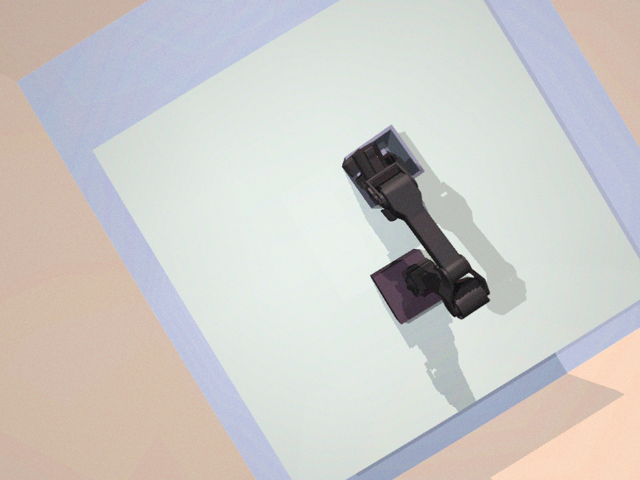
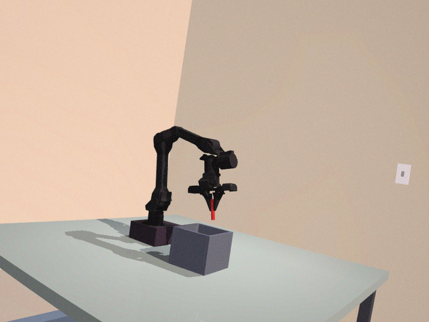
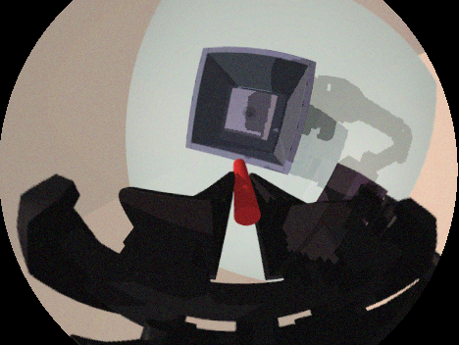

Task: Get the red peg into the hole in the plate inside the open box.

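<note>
Right now the plate is 3 cm ahead of my gripper tip, 7 cm to the right of it and 15 cm below it. The rest, counted from my gripper tip: red peg (1 cm above).
</note>
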